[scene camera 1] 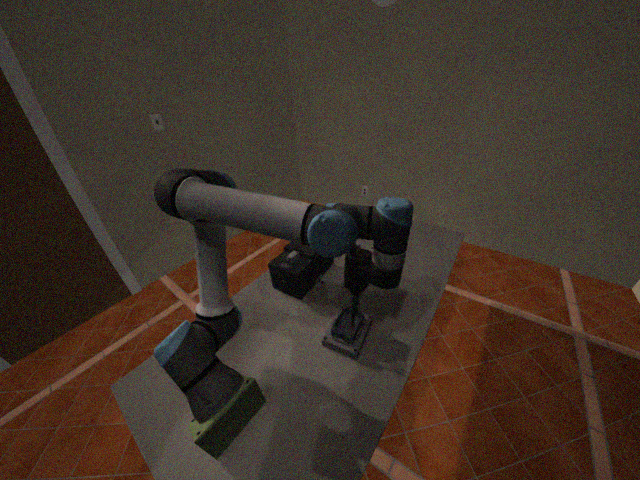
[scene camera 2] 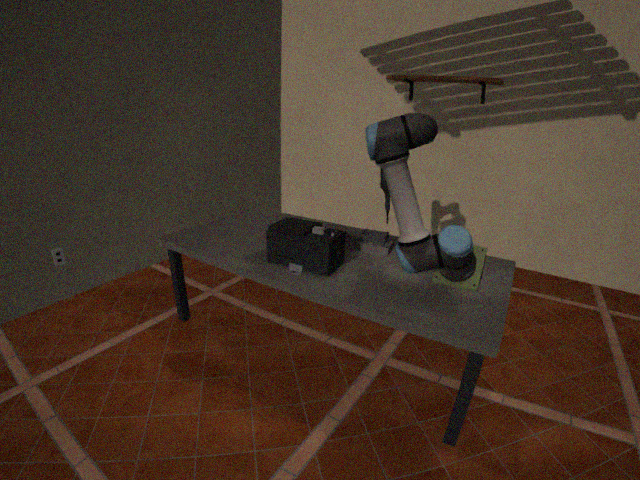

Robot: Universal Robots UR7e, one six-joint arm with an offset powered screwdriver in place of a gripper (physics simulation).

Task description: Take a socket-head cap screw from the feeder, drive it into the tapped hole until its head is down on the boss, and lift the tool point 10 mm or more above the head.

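The black box-shaped feeder (scene camera 1: 294,273) (scene camera 2: 302,245) stands on the table, with a small light piece on its top. The dark workpiece (scene camera 1: 342,344), a flat base with a raised boss (scene camera 1: 347,326), lies to the right of the feeder in scene camera 1. My screwdriver (scene camera 1: 355,308) (scene camera 2: 387,221) points down with its thin bit over the boss. In scene camera 2 its tip shows above table height beside the arm. Whether the tip touches the boss or a screw is too dark and small to tell. No screw or tapped hole can be made out.
The grey table (scene camera 1: 279,341) (scene camera 2: 356,299) bears the arm's green base plate (scene camera 1: 232,421) (scene camera 2: 478,266). The arm's forearm (scene camera 1: 248,209) reaches above the table. A wooden wall shelf (scene camera 2: 444,79) hangs behind the arm in scene camera 2.
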